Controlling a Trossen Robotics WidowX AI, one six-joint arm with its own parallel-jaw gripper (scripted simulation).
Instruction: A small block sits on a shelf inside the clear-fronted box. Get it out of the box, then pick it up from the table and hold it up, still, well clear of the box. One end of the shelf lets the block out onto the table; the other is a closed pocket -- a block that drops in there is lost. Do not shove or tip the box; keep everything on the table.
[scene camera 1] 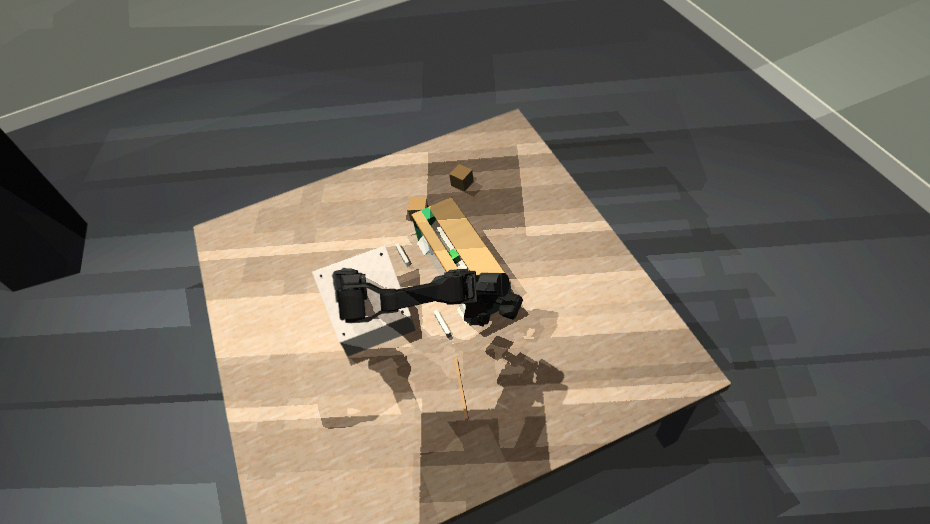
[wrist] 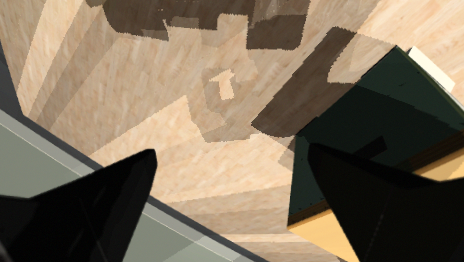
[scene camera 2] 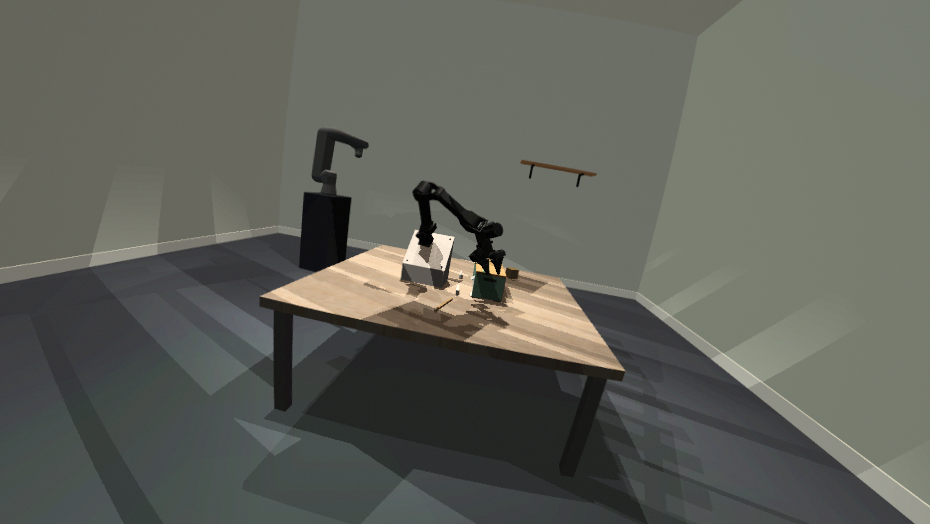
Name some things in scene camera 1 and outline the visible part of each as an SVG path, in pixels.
My gripper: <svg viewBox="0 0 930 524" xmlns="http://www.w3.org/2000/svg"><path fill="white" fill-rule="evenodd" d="M523 298L510 292L504 297L479 295L478 302L464 303L466 308L463 319L467 323L483 327L489 323L490 319L487 309L492 309L493 304L496 303L500 305L499 314L513 320L518 314Z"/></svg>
A long box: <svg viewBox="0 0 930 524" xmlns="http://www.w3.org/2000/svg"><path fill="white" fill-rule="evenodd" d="M434 311L434 315L447 338L451 337L450 331L438 310ZM457 304L459 307L457 310L464 320L466 304ZM499 304L494 303L493 308L490 310L487 309L487 312L490 315L498 312L500 308ZM395 244L405 265L409 267L409 260L399 243ZM411 214L417 235L417 244L424 255L427 254L439 276L444 275L448 270L465 268L475 270L476 275L482 272L505 273L452 197ZM453 248L460 256L461 261L457 264L453 262L448 254L448 251Z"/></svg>
